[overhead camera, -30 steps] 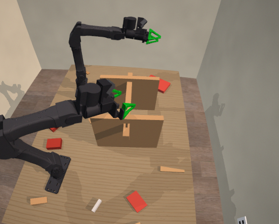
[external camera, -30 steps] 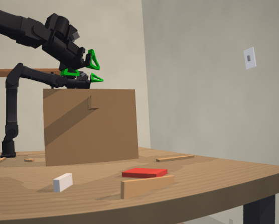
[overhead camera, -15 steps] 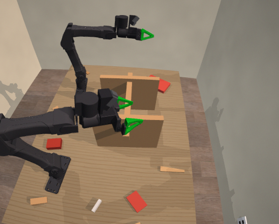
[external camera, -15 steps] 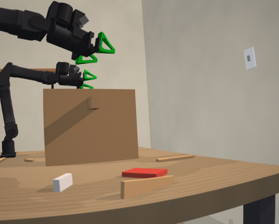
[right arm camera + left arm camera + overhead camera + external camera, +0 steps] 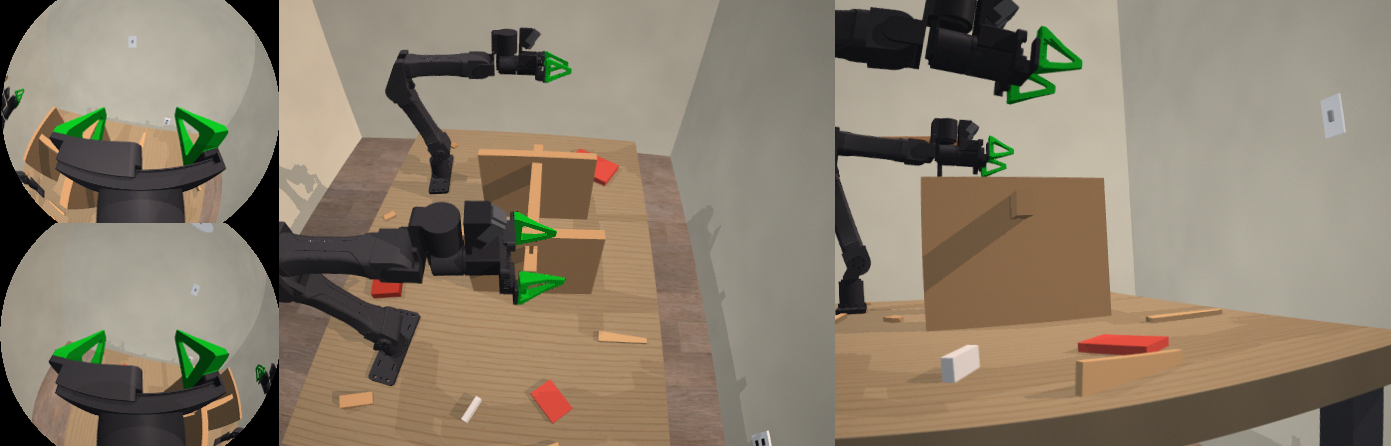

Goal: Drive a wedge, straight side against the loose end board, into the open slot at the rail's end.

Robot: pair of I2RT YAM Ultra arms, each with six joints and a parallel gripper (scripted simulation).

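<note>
Now: right hand 29 cm to the right of the light wooden rail, 18 cm above it and 4 cm past it. Also, from my right hand: white block: 37 cm below, 18 cm to the right, 17 cm behind.
Right now the light wooden rail is 8 cm behind my left hand, 36 cm to the right of it and 20 cm below it. From my left hand the other things lie so: white block: 21 cm behind, 83 cm to the right, 39 cm below.
</note>
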